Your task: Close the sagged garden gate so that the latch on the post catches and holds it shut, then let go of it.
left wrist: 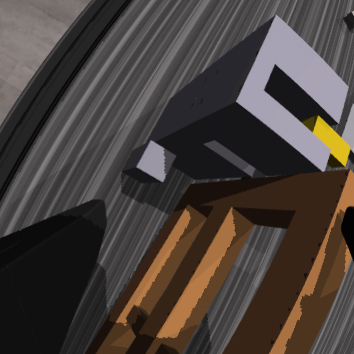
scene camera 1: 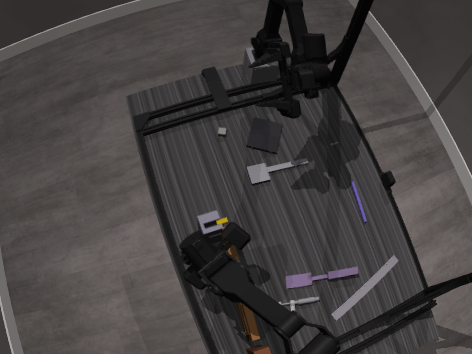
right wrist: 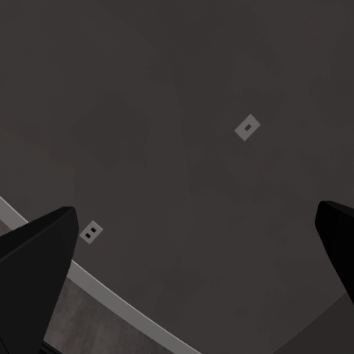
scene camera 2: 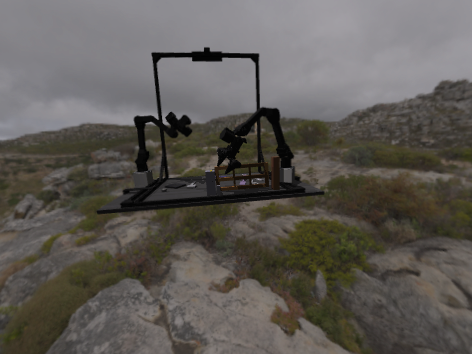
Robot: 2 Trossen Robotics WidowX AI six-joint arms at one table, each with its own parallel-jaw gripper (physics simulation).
Labels:
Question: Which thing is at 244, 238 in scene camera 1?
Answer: My left gripper.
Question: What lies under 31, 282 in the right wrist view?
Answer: My right gripper.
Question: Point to a grey latch post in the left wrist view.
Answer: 242, 112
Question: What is my right gripper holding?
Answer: Nothing.

